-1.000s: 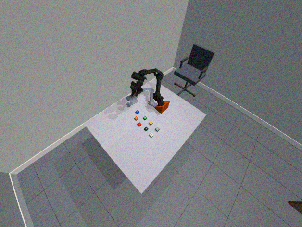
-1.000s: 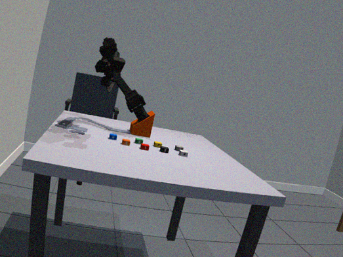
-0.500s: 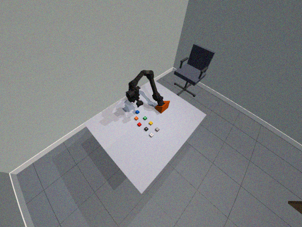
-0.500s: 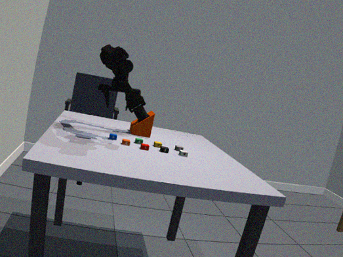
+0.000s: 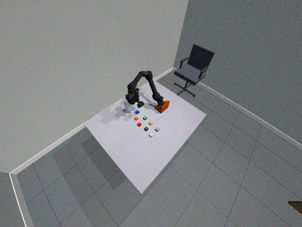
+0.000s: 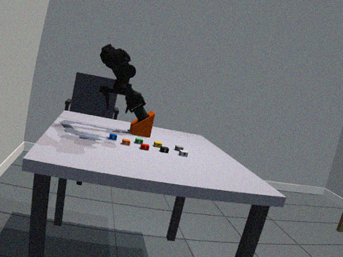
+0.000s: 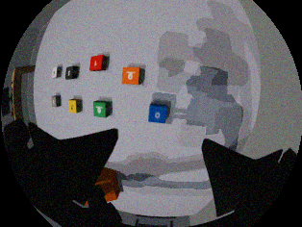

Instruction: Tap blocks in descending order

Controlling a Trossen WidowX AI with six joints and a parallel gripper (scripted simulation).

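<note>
Right now my gripper tip is 12 cm above the orange block, 6 cm to the right of it and 6 cm short of it. Round my gripper tip: green block: 13 cm to the left, 12 cm below, 1 cm behind; blue block: 12 cm below, 1 cm to the left, 1 cm behind; red block: 14 cm to the left, 12 cm below, 9 cm ahead.
</note>
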